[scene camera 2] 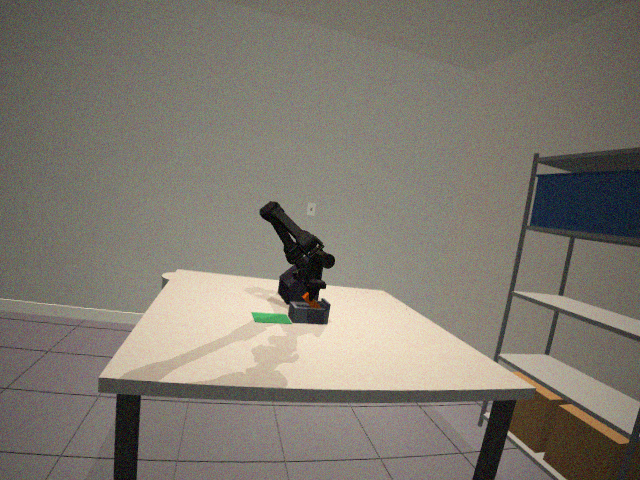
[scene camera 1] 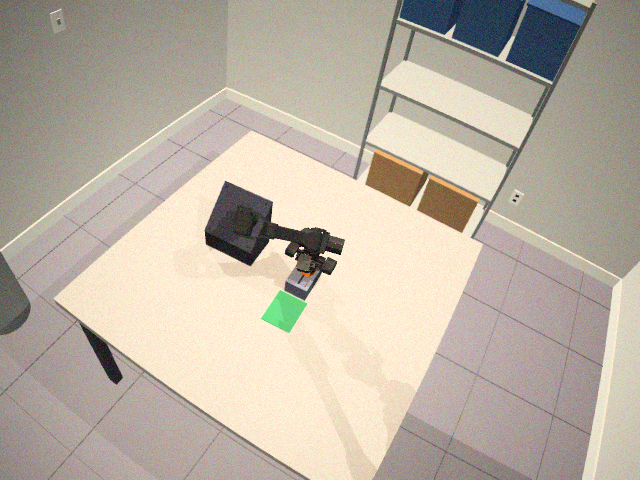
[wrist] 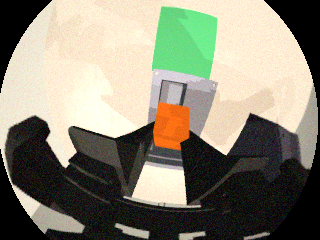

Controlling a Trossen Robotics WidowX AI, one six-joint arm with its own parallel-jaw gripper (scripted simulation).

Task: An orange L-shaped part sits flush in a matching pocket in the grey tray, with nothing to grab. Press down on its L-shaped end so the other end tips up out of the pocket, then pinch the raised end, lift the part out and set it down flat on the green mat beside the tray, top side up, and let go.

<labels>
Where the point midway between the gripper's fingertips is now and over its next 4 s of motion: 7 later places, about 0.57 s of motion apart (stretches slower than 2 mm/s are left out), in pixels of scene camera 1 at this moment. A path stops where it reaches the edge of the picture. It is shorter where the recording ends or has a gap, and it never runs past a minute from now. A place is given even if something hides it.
My gripper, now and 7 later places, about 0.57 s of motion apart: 307, 271; 308, 267; 310, 262; 306, 265; 294, 281; 285, 292; 284, 296; 283, 301
</labels>
